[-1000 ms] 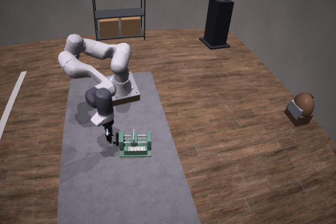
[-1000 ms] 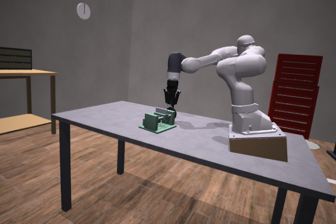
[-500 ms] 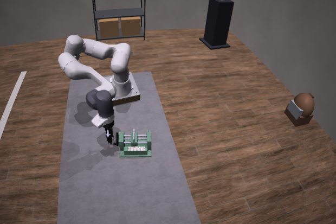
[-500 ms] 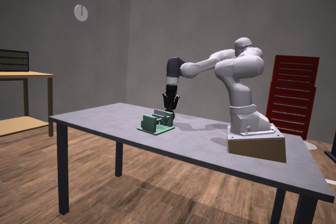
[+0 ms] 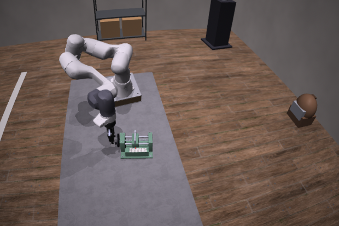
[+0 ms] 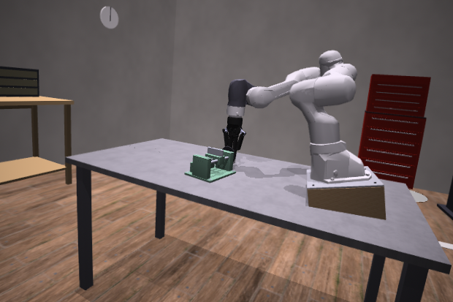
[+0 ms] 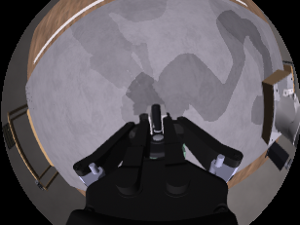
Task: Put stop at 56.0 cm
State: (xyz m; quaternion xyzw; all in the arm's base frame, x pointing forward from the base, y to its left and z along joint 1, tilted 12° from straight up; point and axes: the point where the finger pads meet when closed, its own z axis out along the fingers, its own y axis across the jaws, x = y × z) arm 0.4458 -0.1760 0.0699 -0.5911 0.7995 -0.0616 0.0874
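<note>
The stop carriage lies 50 mm ahead of my hand, 130 mm to the left of it and 30 mm above it. Also, from my hand: black handwheel: 10 mm ahead, 20 mm to the left, 10 mm below.
</note>
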